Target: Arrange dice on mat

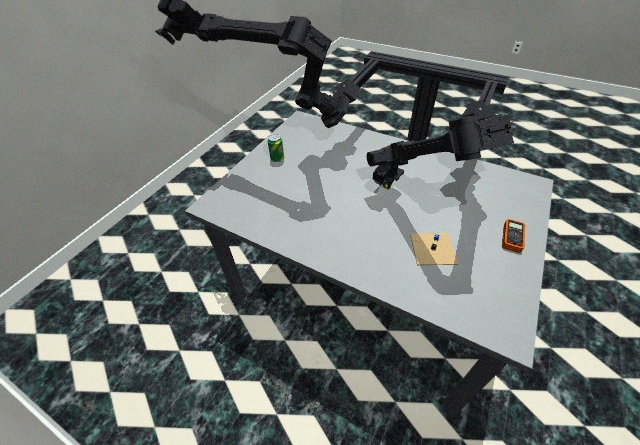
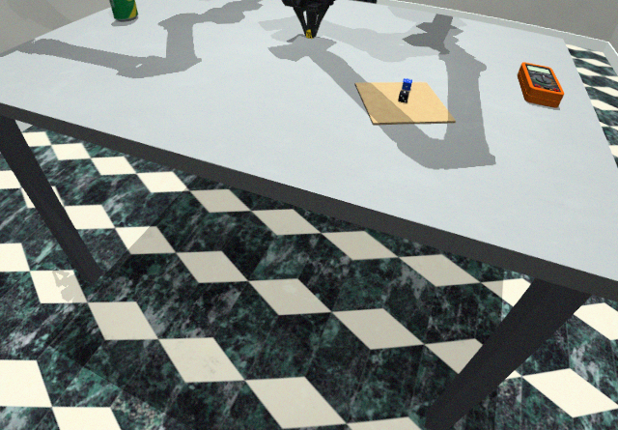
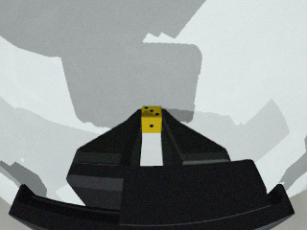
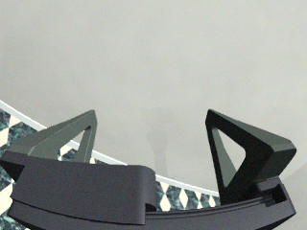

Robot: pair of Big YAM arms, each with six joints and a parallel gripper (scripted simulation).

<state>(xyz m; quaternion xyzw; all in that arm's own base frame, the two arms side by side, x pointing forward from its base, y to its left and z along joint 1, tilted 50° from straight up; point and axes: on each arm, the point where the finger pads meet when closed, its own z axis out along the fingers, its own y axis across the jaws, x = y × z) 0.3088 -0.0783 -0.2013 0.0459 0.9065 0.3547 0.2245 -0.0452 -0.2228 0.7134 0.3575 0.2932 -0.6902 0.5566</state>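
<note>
The black die is 250 mm ahead of my left hand and 240 mm to the left of it. Also, from my left hand: tan mat (250 mm ahead, 240 mm to the left, 10 mm below); yellow die (right at my left hand); blue die (210 mm ahead, 240 mm to the left).
</note>
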